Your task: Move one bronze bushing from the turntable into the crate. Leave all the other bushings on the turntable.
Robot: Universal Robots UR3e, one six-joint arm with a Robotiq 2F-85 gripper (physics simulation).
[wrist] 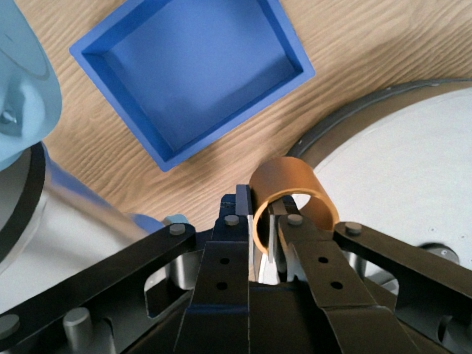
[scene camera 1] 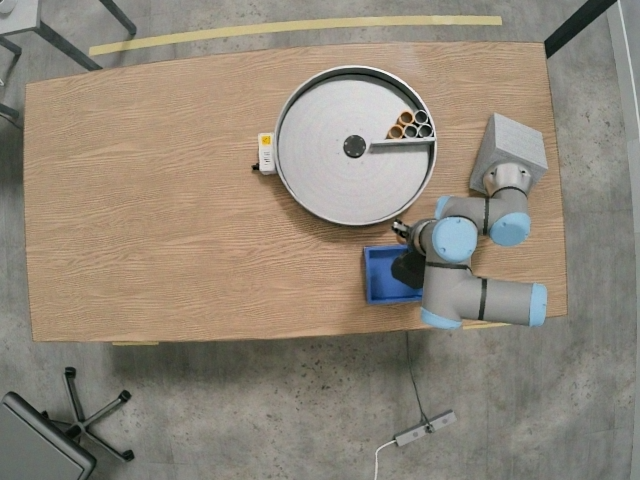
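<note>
My gripper (scene camera 1: 397,228) (wrist: 255,201) is shut on the wall of a bronze bushing (wrist: 285,175), with one finger inside its bore and the other outside. In the scene view it is between the turntable (scene camera 1: 320,129) (wrist: 400,150) and the blue crate (scene camera 1: 366,273) (wrist: 125,111), near the crate's upper edge. The crate's visible floor shows no bushing; the arm hides its right part in the scene view. On the turntable, two bronze bushings (scene camera 1: 406,111) (scene camera 1: 395,125) stand against several grey bushings (scene camera 1: 420,110) beside the divider.
The grey divider bar (scene camera 1: 403,144) runs from near the turntable's dark hub (scene camera 1: 354,146) to its right rim. A white control box (scene camera 1: 266,152) is at the turntable's left side. The arm's grey base block (scene camera 1: 516,136) stands at the table's right.
</note>
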